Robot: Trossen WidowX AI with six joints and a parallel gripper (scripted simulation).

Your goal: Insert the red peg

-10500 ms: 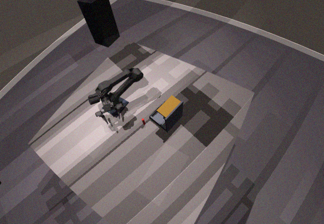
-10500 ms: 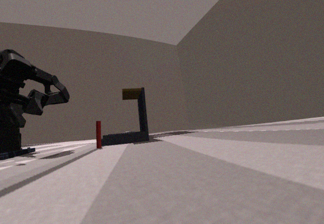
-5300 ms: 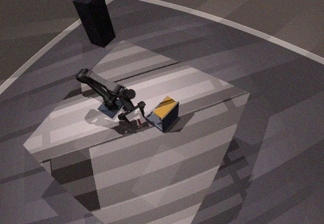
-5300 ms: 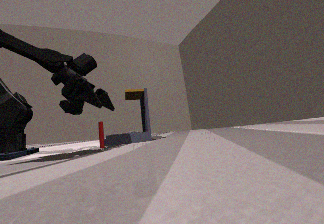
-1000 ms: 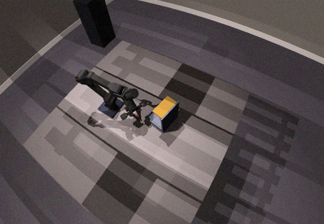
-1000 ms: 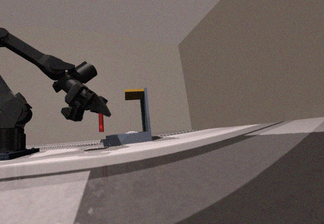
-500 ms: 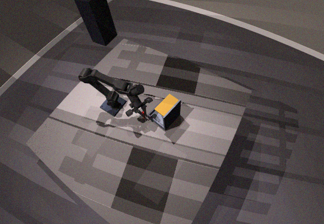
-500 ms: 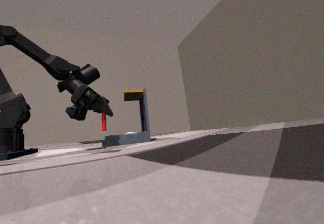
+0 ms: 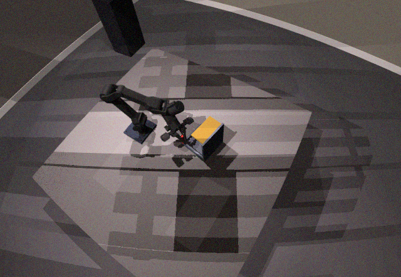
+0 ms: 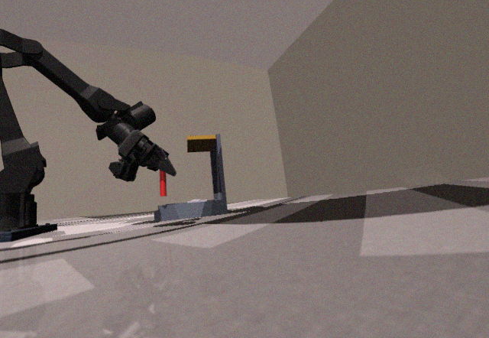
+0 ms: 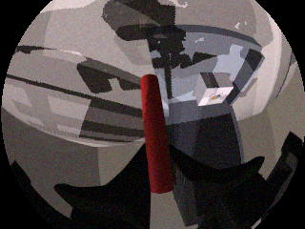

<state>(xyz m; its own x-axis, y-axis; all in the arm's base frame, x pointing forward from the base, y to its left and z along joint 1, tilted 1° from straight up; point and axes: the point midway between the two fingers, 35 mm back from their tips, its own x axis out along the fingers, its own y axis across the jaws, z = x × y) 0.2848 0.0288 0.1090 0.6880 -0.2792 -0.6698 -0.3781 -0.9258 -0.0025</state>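
My gripper tip is 130 mm short of the back wall and 60 mm to the right of it. Also, from my gripper tip: red peg 30 mm behind, 10 mm to the left, 10 mm below; then roof 90 mm ahead, 90 mm above, 70 mm to the left.
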